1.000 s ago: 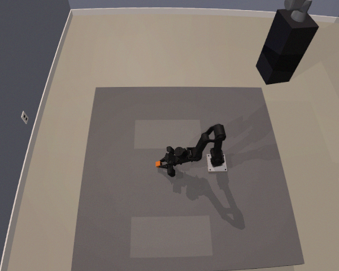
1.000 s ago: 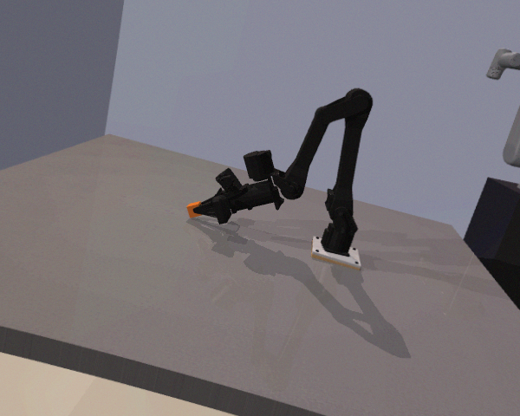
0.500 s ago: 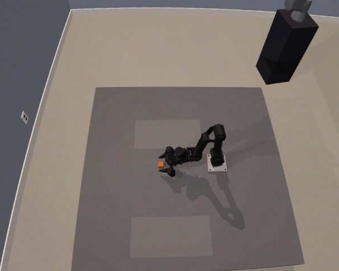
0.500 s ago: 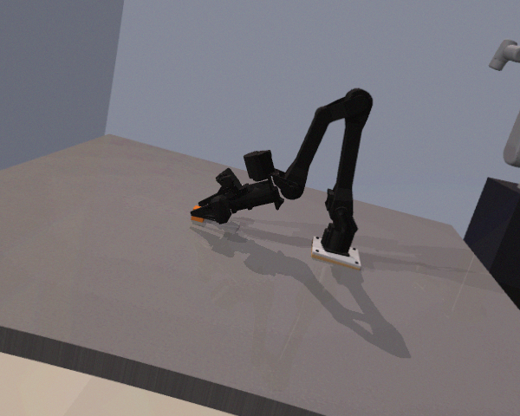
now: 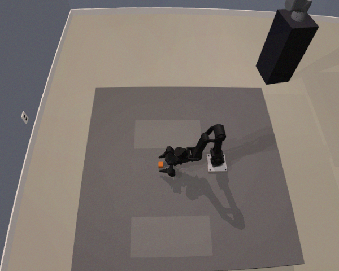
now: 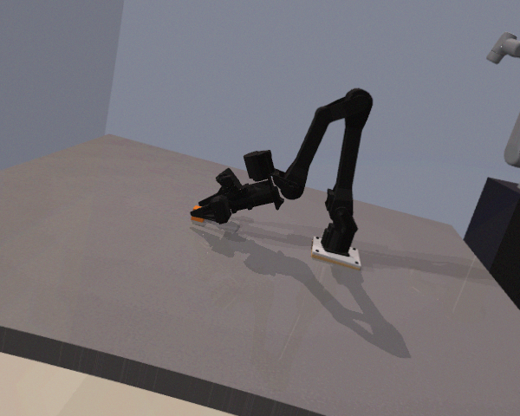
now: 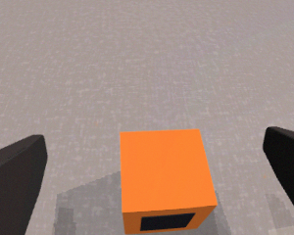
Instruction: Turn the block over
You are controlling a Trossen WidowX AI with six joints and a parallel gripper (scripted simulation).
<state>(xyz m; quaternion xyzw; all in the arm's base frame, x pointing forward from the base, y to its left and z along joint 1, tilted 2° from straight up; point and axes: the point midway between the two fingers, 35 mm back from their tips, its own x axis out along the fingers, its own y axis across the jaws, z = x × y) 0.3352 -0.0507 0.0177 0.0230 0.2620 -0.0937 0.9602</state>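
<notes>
The orange block lies 20 mm behind my gripper tip and 10 mm below it.
</notes>
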